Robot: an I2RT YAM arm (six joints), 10 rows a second.
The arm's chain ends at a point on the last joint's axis. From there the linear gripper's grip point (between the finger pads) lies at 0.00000 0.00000 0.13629 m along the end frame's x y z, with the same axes.
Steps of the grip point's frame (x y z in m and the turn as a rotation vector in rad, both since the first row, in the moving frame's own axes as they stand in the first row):
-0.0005 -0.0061 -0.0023 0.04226 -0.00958 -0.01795
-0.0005 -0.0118 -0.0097 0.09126 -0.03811 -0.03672
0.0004 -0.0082 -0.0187 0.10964 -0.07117 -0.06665
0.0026 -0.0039 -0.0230 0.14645 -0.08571 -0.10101
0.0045 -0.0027 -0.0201 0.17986 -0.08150 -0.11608
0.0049 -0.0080 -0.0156 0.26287 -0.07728 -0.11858
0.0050 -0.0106 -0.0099 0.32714 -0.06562 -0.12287
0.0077 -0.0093 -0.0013 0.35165 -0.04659 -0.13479
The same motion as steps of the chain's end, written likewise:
0.0009 -0.0004 -0.0022 0.04226 -0.00958 -0.01795
0.0049 0.0005 -0.0090 0.09126 -0.03811 -0.03672
0.0106 0.0064 -0.0175 0.10964 -0.07117 -0.06665
0.0152 0.0153 -0.0210 0.14645 -0.08571 -0.10101
0.0169 0.0210 -0.0175 0.17986 -0.08150 -0.11608
0.0174 0.0267 -0.0105 0.26287 -0.07728 -0.11858
0.0165 0.0325 -0.0024 0.32714 -0.06562 -0.12287
0.0171 0.0371 0.0072 0.35165 -0.04659 -0.13479

